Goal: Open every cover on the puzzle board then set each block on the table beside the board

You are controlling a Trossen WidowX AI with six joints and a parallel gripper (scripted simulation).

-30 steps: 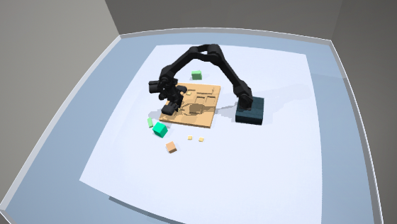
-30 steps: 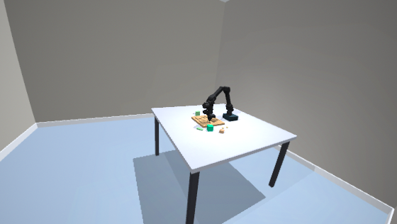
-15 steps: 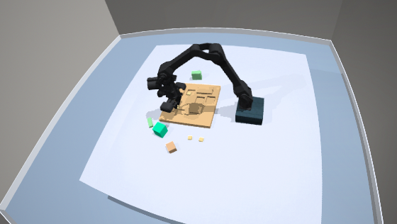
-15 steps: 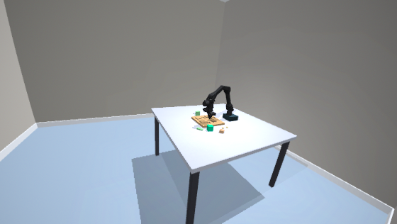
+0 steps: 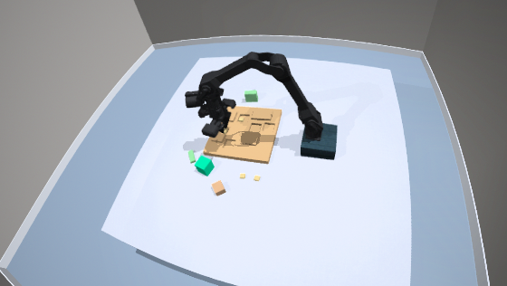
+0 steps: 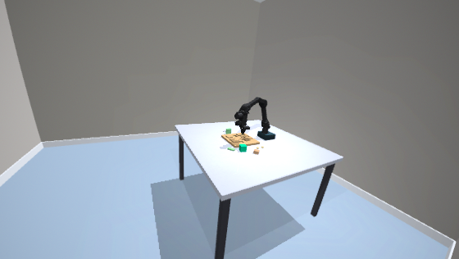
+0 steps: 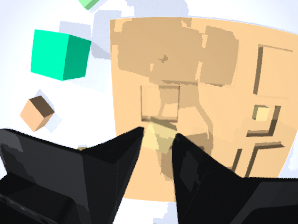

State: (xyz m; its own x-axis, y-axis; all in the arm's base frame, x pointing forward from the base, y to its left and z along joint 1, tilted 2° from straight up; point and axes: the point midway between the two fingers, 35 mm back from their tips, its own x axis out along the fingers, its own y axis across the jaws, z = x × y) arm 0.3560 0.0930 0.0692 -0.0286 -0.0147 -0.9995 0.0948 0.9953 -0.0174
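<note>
My gripper tip is 10 cm to the left of the tan puzzle board, 9 cm above it and 3 cm past it. From my gripper tip the other things lie so: tan cube 21 cm to the left, 9 cm below, 4 cm behind; light green bar 15 cm ahead, 10 cm below, 9 cm to the left; green cube 14 cm to the left, 8 cm below, 6 cm ahead.
</note>
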